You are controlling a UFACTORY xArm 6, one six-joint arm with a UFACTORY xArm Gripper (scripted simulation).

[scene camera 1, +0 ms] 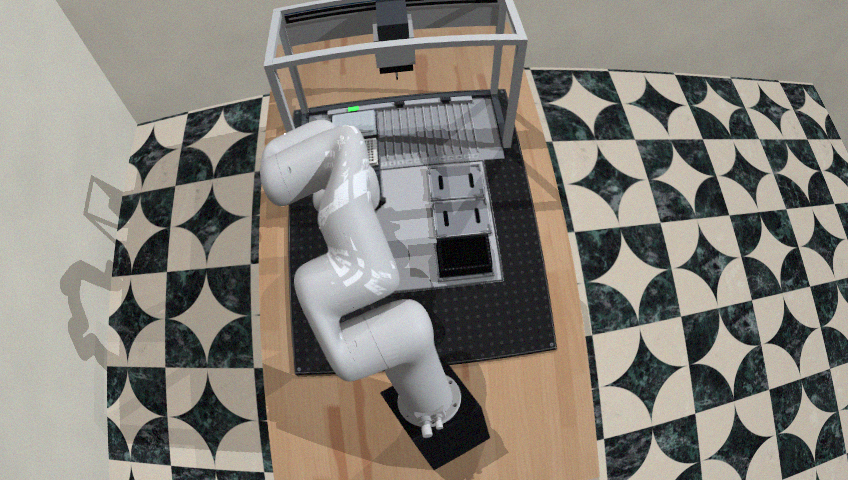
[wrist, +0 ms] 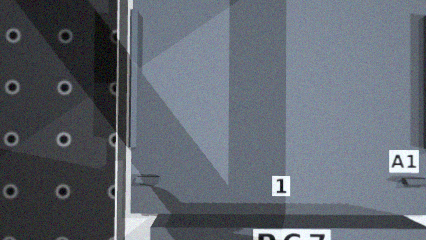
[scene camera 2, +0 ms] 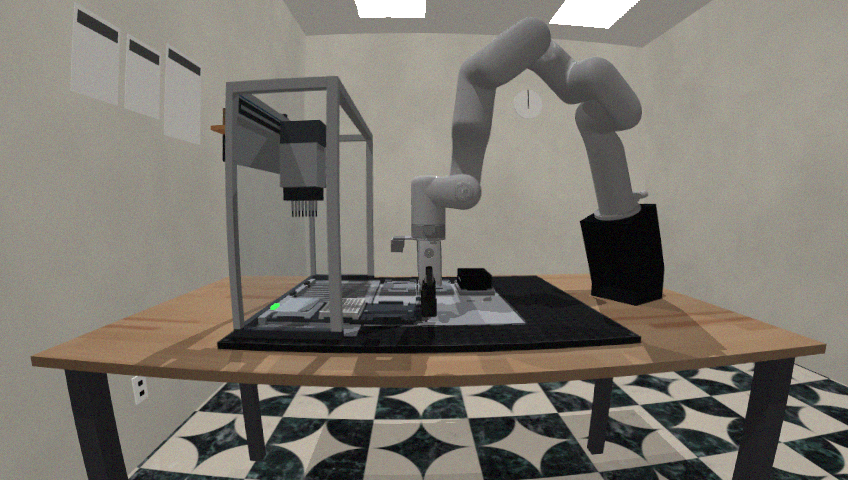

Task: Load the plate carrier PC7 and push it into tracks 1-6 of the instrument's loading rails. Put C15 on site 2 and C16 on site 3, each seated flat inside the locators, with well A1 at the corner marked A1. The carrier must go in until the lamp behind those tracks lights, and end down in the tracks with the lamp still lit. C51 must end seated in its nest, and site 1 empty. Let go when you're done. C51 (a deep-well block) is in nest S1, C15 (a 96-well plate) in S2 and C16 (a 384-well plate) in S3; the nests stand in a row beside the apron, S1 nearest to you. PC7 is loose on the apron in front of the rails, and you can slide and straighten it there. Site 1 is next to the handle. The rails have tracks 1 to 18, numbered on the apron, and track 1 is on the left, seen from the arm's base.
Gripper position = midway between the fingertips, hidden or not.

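Observation:
You'd find my gripper at (scene camera 2: 428, 311), and there's a plate carrier PC7 (scene camera 2: 385, 312), which the wrist view picks out too (wrist: 233, 119). I can see a nest S3 (scene camera 1: 456, 183) and a nest S2 (scene camera 1: 461, 215) as well. There's also a grey apron (scene camera 1: 406, 218) (scene camera 2: 466, 310), plus a frame post that I see at (scene camera 2: 333, 82) and again at (scene camera 1: 272, 75).

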